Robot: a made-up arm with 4 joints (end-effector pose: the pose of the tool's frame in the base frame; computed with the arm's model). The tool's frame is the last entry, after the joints.
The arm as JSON. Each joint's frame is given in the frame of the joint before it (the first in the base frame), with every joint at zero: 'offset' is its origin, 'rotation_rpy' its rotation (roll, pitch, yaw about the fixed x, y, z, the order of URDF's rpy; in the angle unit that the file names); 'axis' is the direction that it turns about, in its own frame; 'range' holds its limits. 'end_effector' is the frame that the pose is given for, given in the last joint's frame.
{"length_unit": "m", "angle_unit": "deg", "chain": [
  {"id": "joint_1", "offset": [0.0, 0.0, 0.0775], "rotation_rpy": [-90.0, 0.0, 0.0], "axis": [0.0, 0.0, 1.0], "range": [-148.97, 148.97]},
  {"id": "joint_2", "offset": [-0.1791, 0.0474, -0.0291], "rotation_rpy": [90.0, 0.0, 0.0], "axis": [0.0, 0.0, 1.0], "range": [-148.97, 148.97]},
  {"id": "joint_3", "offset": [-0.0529, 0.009, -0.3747], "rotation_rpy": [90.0, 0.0, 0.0], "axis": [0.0, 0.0, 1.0], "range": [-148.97, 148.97]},
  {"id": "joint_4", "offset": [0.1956, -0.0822, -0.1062], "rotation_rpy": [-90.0, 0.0, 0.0], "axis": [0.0, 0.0, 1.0], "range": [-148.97, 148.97]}
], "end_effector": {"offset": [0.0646, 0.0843, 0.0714], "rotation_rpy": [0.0, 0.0, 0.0]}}
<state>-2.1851 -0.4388 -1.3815 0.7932</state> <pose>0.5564 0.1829 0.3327 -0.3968 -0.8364 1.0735</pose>
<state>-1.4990 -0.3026 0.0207 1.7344</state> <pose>0.4237 0.1139 -0.0361 -1.5183 -0.1384 1.5574</pose>
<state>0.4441 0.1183 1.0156 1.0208</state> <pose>-0.2756 0.1884 -0.1169 -0.4795 -0.3329 1.1948</pose>
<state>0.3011 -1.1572 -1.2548 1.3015</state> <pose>-0.1680 0.0717 -0.4467 1.3554 0.5388 0.3717</pose>
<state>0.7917 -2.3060 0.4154 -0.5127</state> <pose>-0.3708 -0.2974 0.0066 -0.2325 -1.0897 -2.5388</pose>
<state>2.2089 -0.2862 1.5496 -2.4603</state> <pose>-0.0530 -0.0097 0.3819 -0.2694 -0.6663 -2.2742</pose>
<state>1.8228 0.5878 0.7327 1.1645</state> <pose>-0.2628 0.1778 0.3966 1.2022 -0.1918 1.2365</pose>
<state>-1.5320 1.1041 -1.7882 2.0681</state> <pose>0.4950 -0.0439 -0.2761 0.9014 0.8037 2.3631</pose>
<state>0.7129 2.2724 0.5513 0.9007</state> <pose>-0.5330 -0.0956 0.0857 -0.5879 -1.0371 -2.9401</pose>
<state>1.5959 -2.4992 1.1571 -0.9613</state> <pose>-0.1457 -0.1645 0.2568 -3.0106 -0.7236 0.7643</pose>
